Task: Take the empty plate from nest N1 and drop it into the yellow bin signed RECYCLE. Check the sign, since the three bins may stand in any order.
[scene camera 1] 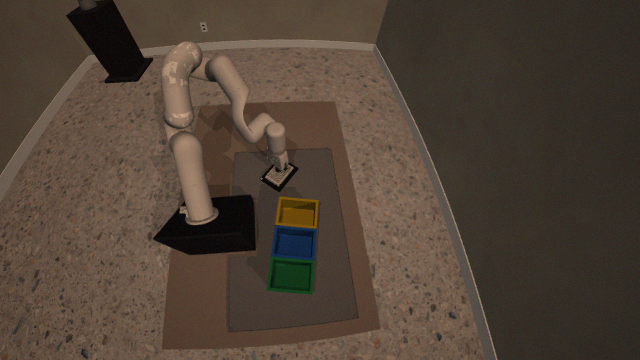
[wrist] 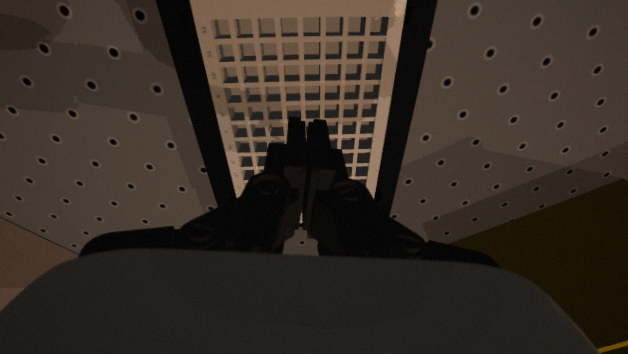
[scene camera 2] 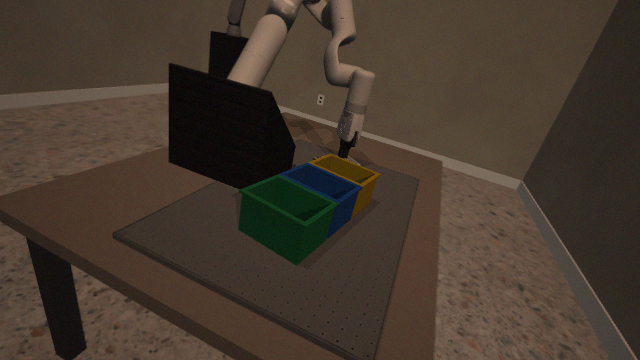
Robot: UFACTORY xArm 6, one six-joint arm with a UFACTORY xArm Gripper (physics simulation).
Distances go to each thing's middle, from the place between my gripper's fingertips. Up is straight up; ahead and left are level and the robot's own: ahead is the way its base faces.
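Labels:
With the white gridded plate [wrist: 261,69] in my sight, I find my gripper 20 mm above it. There is also the black nest [wrist: 184,45], 30 mm below my hand.

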